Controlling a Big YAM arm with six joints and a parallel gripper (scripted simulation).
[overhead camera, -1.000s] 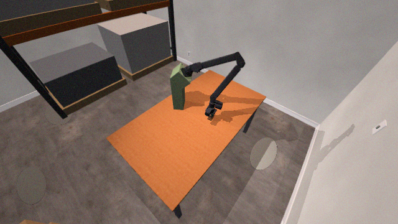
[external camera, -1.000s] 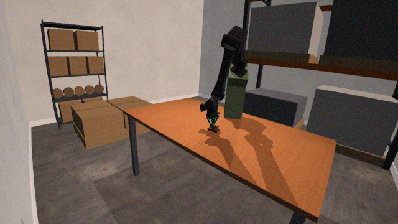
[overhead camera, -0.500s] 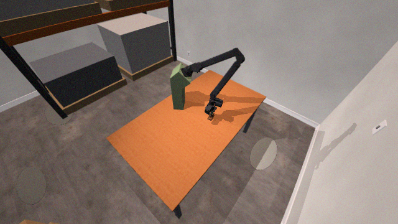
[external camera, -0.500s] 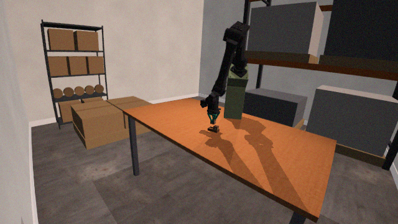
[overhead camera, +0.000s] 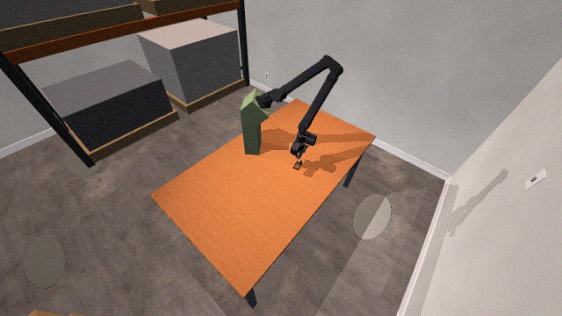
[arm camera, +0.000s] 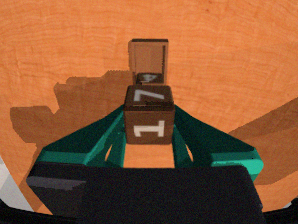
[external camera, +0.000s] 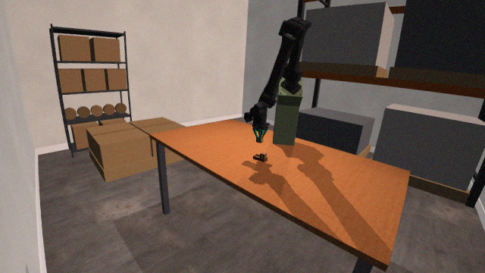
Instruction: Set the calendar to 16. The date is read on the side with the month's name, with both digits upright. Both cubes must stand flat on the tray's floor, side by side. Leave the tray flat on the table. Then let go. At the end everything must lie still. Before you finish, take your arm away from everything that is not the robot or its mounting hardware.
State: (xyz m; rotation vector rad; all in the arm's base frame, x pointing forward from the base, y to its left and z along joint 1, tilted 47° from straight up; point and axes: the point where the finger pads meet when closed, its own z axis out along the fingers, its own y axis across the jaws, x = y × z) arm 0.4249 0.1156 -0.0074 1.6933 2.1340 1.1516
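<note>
The dark calendar tray lies 1 cm behind my hand, 1 cm to the left of it and 12 cm below it. Also, from my hand: brown calendar cube: 1 cm below.
</note>
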